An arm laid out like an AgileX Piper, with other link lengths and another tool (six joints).
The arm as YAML. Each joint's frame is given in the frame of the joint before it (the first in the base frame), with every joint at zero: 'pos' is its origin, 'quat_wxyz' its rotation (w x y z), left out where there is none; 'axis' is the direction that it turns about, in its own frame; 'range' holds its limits. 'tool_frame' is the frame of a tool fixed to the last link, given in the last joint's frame.
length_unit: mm
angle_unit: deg
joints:
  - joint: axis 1
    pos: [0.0, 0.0, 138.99]
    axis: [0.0, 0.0, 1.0]
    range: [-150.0, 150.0]
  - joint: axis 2
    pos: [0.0, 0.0, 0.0]
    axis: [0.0, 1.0, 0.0]
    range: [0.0, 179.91]
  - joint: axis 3
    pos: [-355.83, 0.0, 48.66]
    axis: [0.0, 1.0, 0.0]
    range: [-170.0, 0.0]
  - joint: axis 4
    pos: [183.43, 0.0, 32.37]
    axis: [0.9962, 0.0, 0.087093]
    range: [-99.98, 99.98]
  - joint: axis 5
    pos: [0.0, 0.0, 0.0]
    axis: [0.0, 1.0, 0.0]
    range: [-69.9, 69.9]
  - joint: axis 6
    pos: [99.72, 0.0, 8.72]
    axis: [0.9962, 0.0, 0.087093]
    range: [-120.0, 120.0]
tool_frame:
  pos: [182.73, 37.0, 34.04]
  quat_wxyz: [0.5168, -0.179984, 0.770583, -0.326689]
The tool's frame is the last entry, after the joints.
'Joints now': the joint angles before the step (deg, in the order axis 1, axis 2, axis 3, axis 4, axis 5, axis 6). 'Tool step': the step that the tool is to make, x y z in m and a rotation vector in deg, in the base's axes. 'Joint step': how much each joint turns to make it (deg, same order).
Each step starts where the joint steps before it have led.
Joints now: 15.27, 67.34, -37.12, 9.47, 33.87, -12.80
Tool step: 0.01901, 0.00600, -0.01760, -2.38, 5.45, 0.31
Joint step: 1.62, 8.05, -4.34, -2.70, 1.95, 3.17
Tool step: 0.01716, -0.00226, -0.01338, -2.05, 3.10, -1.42
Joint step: 0.25, 5.33, -3.00, -2.90, 1.04, 3.51
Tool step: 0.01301, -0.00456, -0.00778, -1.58, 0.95, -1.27
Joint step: -0.01, 2.92, -1.55, -2.67, -0.08, 2.87
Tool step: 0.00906, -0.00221, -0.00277, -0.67, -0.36, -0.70
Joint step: 0.01, 1.29, -0.50, -1.59, -0.94, 1.68
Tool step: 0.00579, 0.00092, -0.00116, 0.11, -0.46, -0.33
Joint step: 0.00, 0.72, -0.06, -0.27, -1.13, 0.52
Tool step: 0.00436, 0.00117, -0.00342, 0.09, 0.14, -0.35
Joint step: -0.01, 1.02, -0.02, -0.03, -0.89, 0.39
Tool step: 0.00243, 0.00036, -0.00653, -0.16, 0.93, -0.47
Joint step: 0.01, 1.40, 0.00, -0.11, -0.46, 0.59
